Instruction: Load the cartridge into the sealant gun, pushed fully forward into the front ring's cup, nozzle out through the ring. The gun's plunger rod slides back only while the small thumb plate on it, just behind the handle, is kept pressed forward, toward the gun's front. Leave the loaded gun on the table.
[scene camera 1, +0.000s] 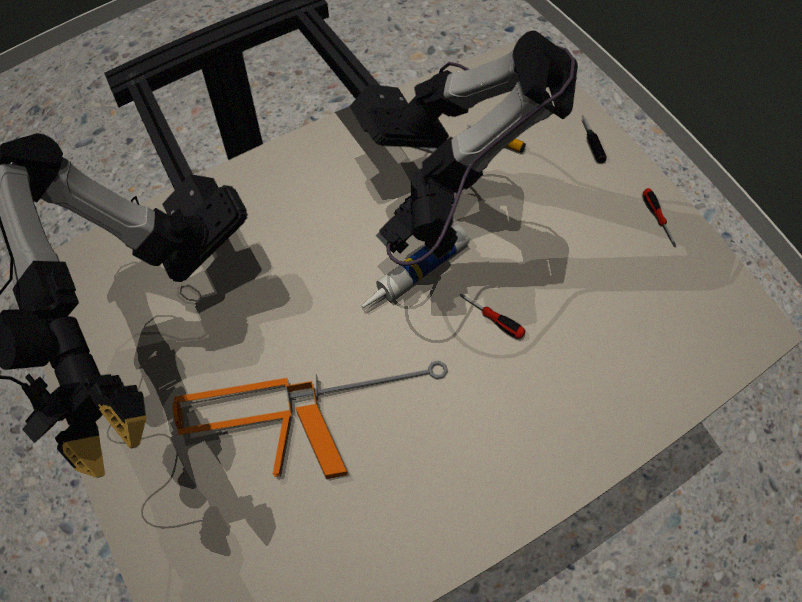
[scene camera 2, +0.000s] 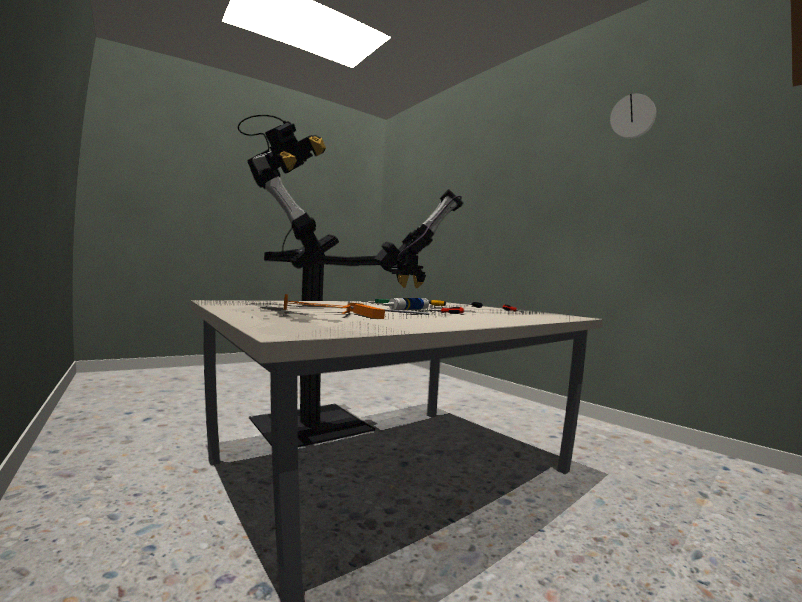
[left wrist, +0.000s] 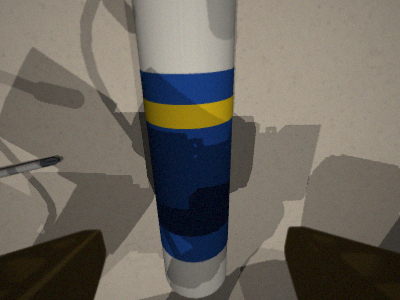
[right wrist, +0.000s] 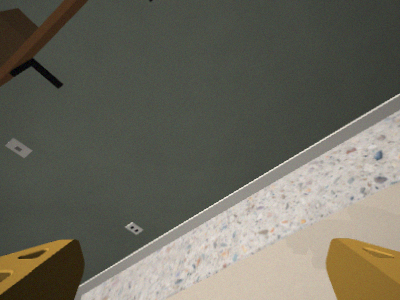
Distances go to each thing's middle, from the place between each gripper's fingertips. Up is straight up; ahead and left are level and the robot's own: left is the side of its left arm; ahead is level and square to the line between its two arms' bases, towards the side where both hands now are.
The cartridge (left wrist: 186, 62) lies 80 mm below my left hand, 30 mm to the right of it and 10 mm ahead of it.
Right now my right hand (scene camera 1: 117, 462) is 240 mm past the cartridge, 620 mm to the right of it and 460 mm above it.
